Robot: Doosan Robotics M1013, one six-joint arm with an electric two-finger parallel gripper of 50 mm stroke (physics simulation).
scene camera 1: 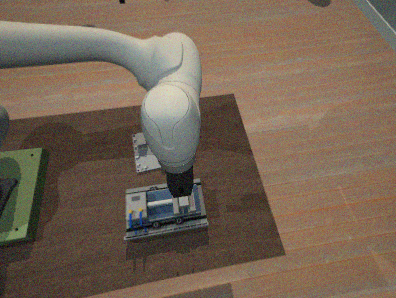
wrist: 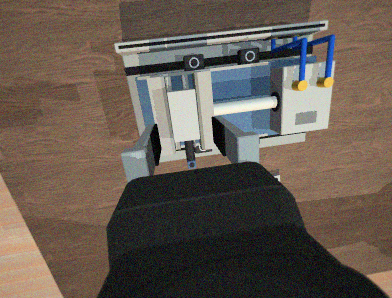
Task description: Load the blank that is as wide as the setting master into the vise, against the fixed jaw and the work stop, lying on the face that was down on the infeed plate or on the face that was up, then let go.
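Frame: origin at the arm's base, x right, y back, z down, level; centimetres.
Seen in the pictures: gripper, fingertip midpoint: [wrist: 186,133].
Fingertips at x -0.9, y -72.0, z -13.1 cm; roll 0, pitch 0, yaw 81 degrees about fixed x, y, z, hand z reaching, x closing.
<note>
A point is followed by its place in that frame.
The pale rectangular blank [scene camera 1: 184,202] {x 1.1, y -72.3, z -5.6 cm} [wrist: 184,115] {x -0.6, y -71.8, z -5.6 cm} lies flat between the jaws of the vise [scene camera 1: 135,202] {x 0.8, y -54.9, z -3.5 cm} [wrist: 305,102] {x 1.5, y -55.5, z -3.6 cm}. In the wrist view, the left jaw [wrist: 158,107] is on its far side from the rod, and the jaw on the white rod [wrist: 204,107] {x 0.2, y -69.1, z -3.6 cm} is on the other. A small dark stop with a blue tip [wrist: 191,156] {x -6.5, y -70.5, z -3.6 cm} is at the blank's near end. Whether blank, jaws and stop touch is unclear. My gripper [scene camera 1: 181,195] {x -0.9, y -72.0, z -13.1 cm} [wrist: 186,133] {x -0.9, y -72.0, z -13.1 cm} is open and empty, its fingers apart over the near part of the jaws. The setting master is not clearly identifiable.
A grey plate [scene camera 1: 146,164] {x -17.4, y -55.0, z 5.2 cm} with a small block and pins lies behind the vise, partly hidden by the arm. A green plate [scene camera 1: 37,200] {x -1.6, y -16.3, z 3.6 cm} with a dark object is at the left. Blue posts with yellow caps [scene camera 1: 140,216] {x 5.8, y -57.6, z -4.9 cm} [wrist: 303,65] {x 5.8, y -57.8, z -5.0 cm} stand at the vise's end block.
</note>
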